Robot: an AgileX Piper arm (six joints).
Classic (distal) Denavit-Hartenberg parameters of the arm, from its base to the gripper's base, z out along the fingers. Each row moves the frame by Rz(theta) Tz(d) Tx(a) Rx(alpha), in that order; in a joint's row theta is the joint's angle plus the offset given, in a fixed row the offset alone. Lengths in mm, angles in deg.
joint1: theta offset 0  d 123  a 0  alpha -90
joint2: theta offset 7.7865  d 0  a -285.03  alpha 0
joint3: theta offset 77.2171  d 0  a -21.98  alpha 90
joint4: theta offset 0  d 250.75  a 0  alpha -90
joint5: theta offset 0  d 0  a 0  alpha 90
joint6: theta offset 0  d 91  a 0  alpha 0
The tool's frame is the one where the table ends.
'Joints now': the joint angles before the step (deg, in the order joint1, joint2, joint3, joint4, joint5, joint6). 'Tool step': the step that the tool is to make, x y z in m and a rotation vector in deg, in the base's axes. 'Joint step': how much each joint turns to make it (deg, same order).
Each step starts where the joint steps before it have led.
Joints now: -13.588, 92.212, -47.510, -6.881, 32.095, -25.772
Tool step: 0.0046, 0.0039, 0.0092, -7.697, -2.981, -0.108
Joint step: 3.373, -1.189, 0.004, -15.802, -1.421, 14.763
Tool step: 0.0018, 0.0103, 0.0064, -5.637, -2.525, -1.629
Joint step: 4.278, -0.938, 0.522, -14.048, 1.415, 15.907
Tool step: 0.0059, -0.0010, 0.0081, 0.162, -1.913, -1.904
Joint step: 0.085, -0.007, -1.887, -0.227, 0.827, 2.031
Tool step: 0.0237, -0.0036, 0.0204, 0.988, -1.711, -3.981
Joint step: -0.011, 2.461, -8.123, 3.373, 4.859, -0.270
